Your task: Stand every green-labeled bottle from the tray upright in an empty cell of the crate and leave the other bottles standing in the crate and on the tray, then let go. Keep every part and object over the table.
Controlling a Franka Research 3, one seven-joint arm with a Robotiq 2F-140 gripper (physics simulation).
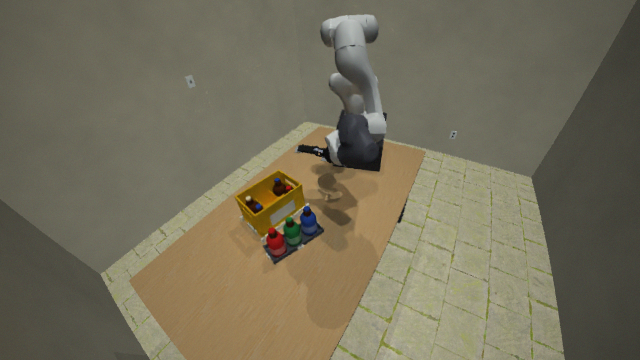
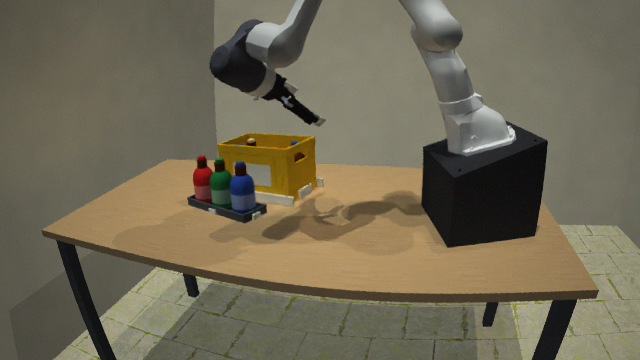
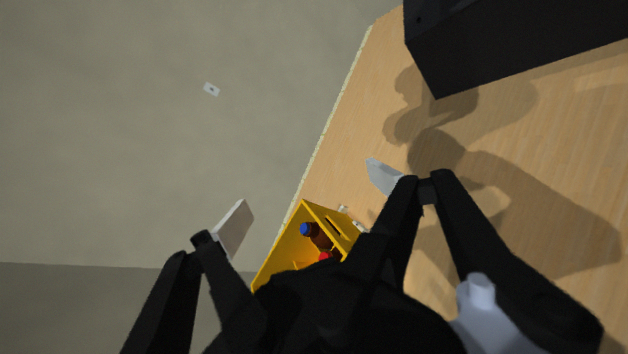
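Observation:
A green bottle [image 1: 292, 233] [image 2: 220, 188] stands upright in the middle of the dark tray [image 1: 274, 260] [image 2: 228, 213], between a red bottle [image 1: 276, 244] [image 2: 202, 183] and a blue bottle [image 1: 309, 223] [image 2: 243, 192]. The yellow crate [image 1: 259, 220] [image 2: 284, 172] [image 3: 283, 250] stands beside the tray. In it are brown bottles: a blue-capped one [image 1: 279, 187] [image 3: 318, 234], a red-capped one [image 1: 288, 189] [image 3: 325, 256], a pale-capped one [image 1: 250, 202] and another blue-capped one [image 1: 258, 207]. The crate's middle shows no bottle. My gripper [image 2: 320, 121] [image 3: 307, 190] is open and empty, above and apart from the crate.
White pieces [image 2: 274, 198] lie along the crate's foot, and small ones at the tray. The black robot base [image 2: 492, 200] [image 3: 505, 45] stands on the wooden table [image 1: 225, 300] [image 2: 350, 270]. A wall rises behind the crate's side of the table.

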